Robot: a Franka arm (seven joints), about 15 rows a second.
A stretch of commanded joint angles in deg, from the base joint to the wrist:
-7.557 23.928 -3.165 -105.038 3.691 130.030 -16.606
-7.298 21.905 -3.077 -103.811 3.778 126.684 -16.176
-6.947 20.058 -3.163 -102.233 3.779 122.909 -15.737
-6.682 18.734 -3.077 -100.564 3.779 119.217 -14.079
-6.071 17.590 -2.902 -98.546 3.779 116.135 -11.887
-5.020 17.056 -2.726 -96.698 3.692 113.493 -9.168
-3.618 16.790 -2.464 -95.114 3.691 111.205 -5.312
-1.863 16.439 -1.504 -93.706 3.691 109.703 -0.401
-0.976 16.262 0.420 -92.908 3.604 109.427 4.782
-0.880 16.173 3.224 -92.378 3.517 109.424 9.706
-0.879 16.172 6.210 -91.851 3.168 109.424 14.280
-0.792 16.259 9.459 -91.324 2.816 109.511 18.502
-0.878 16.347 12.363 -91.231 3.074 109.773 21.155
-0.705 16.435 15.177 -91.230 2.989 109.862 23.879
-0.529 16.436 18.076 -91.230 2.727 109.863 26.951
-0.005 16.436 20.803 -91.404 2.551 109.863 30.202
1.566 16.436 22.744 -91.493 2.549 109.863 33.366
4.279 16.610 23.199 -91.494 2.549 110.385 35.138
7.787 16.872 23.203 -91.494 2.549 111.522 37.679
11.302 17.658 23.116 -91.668 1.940 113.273 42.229
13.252 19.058 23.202 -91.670 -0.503 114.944 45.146
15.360 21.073 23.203 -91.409 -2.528 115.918 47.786
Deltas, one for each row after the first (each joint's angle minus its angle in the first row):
0.259 -2.023 0.088 1.227 0.087 -3.346 0.430
0.610 -3.870 0.002 2.805 0.088 -7.121 0.869
0.875 -5.194 0.088 4.474 0.088 -10.813 2.527
1.486 -6.338 0.263 6.492 0.088 -13.895 4.719
2.537 -6.872 0.439 8.340 0.001 -16.537 7.438
3.939 -7.138 0.701 9.924 0.000 -18.825 11.294
5.694 -7.489 1.661 11.332 0.000 -20.327 16.205
6.581 -7.666 3.585 12.130 -0.087 -20.603 21.388
6.677 -7.755 6.389 12.660 -0.174 -20.606 26.312
6.678 -7.756 9.375 13.187 -0.523 -20.606 30.886
6.765 -7.669 12.624 13.714 -0.875 -20.519 35.108
6.679 -7.581 15.528 13.807 -0.617 -20.257 37.761
6.852 -7.493 18.342 13.808 -0.702 -20.168 40.485
7.028 -7.492 21.241 13.808 -0.964 -20.167 43.557
7.552 -7.492 23.968 13.634 -1.140 -20.167 46.808
9.123 -7.492 25.909 13.545 -1.142 -20.167 49.972
11.836 -7.318 26.364 13.544 -1.142 -19.645 51.744
15.344 -7.056 26.368 13.544 -1.142 -18.508 54.285
18.859 -6.270 26.281 13.370 -1.751 -16.757 58.835
20.809 -4.870 26.367 13.368 -4.194 -15.086 61.752
22.917 -2.855 26.368 13.629 -6.219 -14.112 64.392

